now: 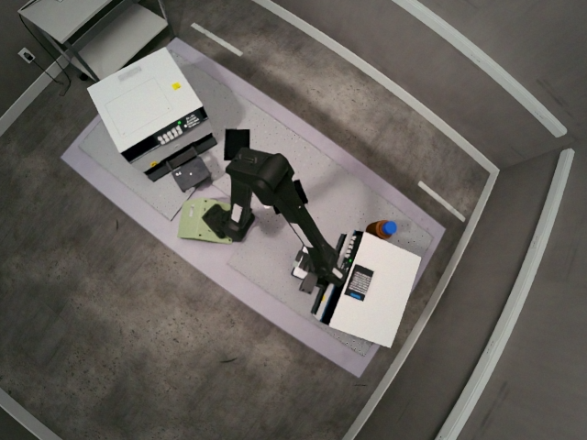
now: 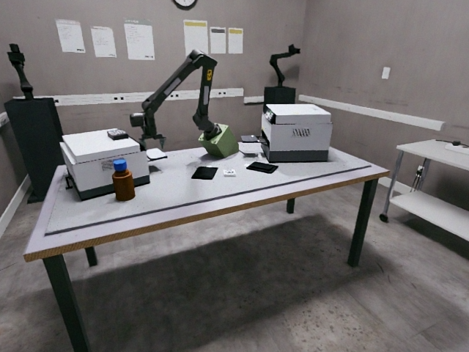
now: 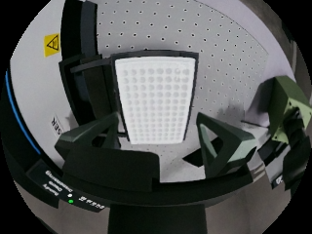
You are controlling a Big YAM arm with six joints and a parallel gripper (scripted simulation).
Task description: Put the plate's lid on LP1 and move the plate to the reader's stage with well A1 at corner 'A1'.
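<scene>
Now: hand 20 mm above the white well plate. The rest, counted from my hand: black pad: 200 mm ahead, 250 mm to the left, 110 mm below; then white label: 170 mm ahead, 530 mm to the left, 120 mm below; then brown capped bottle: 330 mm ahead, 190 mm to the right.
</scene>
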